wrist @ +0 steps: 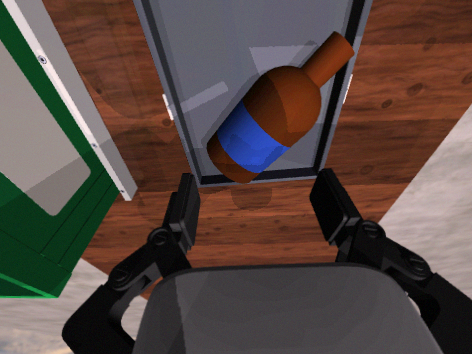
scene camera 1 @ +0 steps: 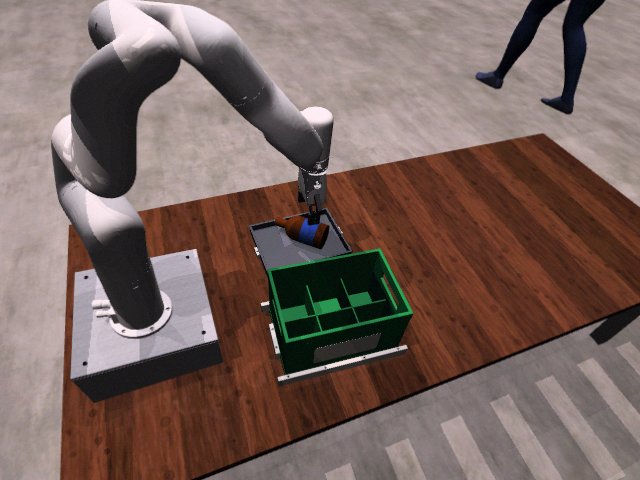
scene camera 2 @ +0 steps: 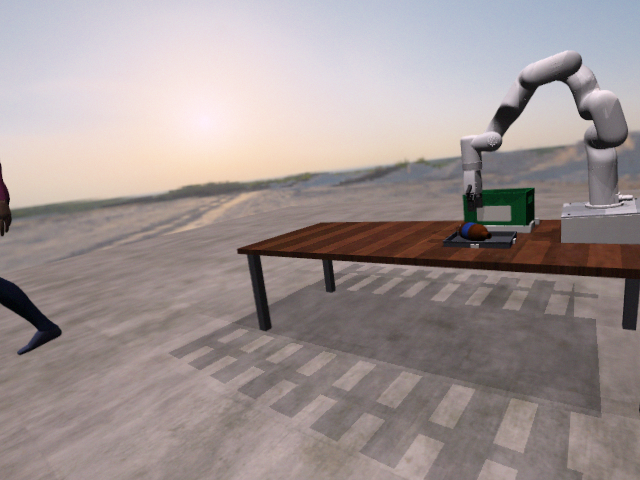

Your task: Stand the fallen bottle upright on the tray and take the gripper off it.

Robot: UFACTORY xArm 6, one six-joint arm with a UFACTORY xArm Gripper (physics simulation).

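Seen in the pictures: gripper, between the fingertips: (wrist: 255, 184) (scene camera 1: 308, 212) (scene camera 2: 475, 209); arm's base, origin of its link: (scene camera 1: 142, 313) (scene camera 2: 604, 205).
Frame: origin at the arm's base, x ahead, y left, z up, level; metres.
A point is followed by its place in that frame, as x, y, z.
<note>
The brown bottle (scene camera 1: 308, 232) {0.404, 0.243, -0.043} (scene camera 2: 473, 231) {0.383, 0.322, -0.055} (wrist: 272, 117) {0.376, 0.272, -0.036} with a blue label lies on its side on the grey tray (scene camera 1: 279, 250) {0.321, 0.239, -0.106} (wrist: 200, 45) {0.341, 0.201, -0.106}, set diagonally. Its neck points toward the robot-base side and reaches over the tray's rim, at upper right in the wrist view. Its bottom end is near a short wall of the tray. My gripper (scene camera 1: 313, 219) {0.402, 0.256, 0.022} (scene camera 2: 474, 206) {0.402, 0.256, 0.022} (wrist: 255, 184) {0.402, 0.256, 0.022} is open with nothing between its fingers. It points down above the bottle's bottom end, apart from it. In the wrist view the bottle lies ahead of the fingertips.
A green crate (scene camera 1: 398, 330) {0.549, -0.113, 0.003} (scene camera 2: 522, 206) {0.290, 0.043, 0.003} (wrist: 30, 245) {0.486, 0.067, 0.037} with compartments stands beside the tray, along white rails (scene camera 1: 343, 364) {0.430, -0.137, -0.083} (wrist: 95, 145) {0.458, 0.071, -0.082}. The robot's base block (scene camera 1: 180, 268) {0.071, 0.125, -0.009} (scene camera 2: 599, 227) {-0.013, 0.164, -0.053} is on the other side. The table's far edge runs behind the tray. A person's legs (scene camera 1: 573, 62) (scene camera 2: 23, 310) show beyond the table.
</note>
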